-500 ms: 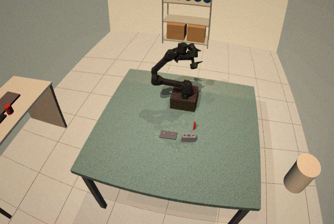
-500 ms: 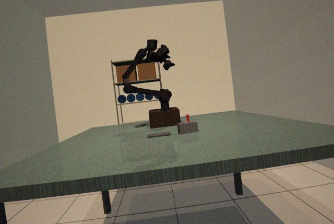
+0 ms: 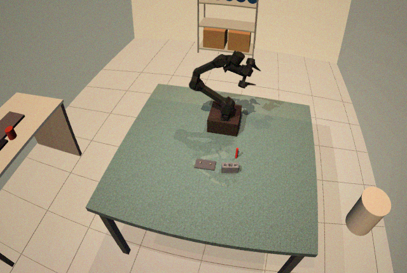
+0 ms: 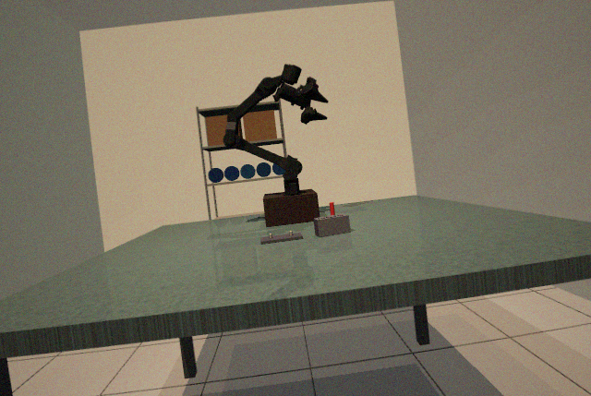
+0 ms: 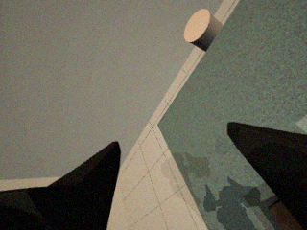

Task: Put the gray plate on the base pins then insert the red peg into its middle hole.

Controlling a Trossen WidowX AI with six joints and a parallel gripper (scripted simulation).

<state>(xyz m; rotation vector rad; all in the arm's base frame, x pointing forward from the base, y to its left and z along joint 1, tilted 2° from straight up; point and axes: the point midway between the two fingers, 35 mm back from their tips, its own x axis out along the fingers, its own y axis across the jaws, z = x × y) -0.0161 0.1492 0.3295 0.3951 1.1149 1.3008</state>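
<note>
Now: gripper tip 38 cm above the gray plate, 37 cm short of it and 14 cm to the left of it. From my gripper tip the other things lie so: red peg 38 cm below, 26 cm ahead, 10 cm to the right; base 41 cm below, 34 cm ahead, 29 cm to the right.
</note>
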